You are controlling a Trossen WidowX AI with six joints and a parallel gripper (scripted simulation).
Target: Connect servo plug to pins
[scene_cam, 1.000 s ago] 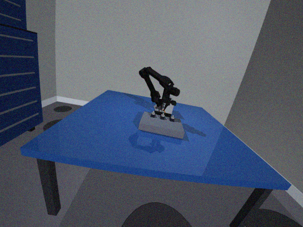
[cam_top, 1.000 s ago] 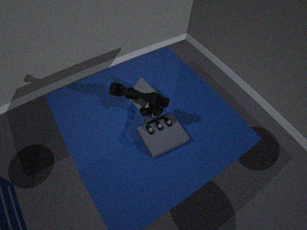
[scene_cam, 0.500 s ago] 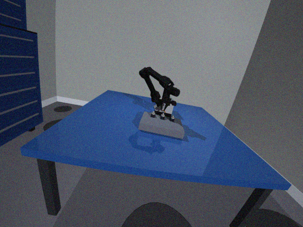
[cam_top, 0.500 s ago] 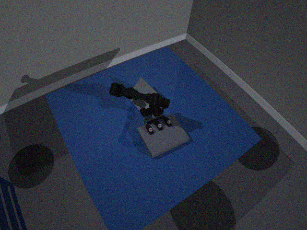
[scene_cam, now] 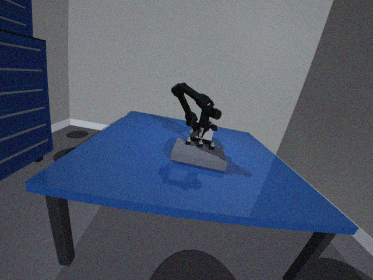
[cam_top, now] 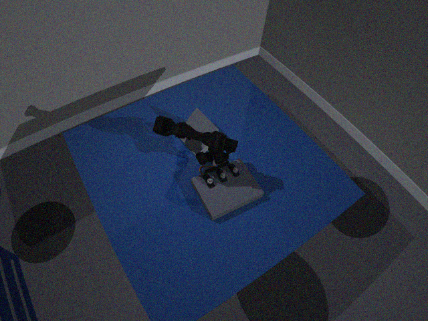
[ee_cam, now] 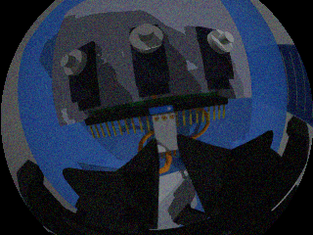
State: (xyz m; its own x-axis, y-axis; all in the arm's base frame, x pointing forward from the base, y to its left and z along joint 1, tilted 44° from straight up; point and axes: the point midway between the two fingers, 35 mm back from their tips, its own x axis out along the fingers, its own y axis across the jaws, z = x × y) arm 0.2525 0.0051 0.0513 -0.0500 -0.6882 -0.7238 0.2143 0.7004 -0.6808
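Now: gripper tip 3 cm short of the blue band and 1 cm to the left of it. The rest, counted from my gripper tip: grey printed holder (19 cm ahead, 4 cm to the right, 5 cm below).
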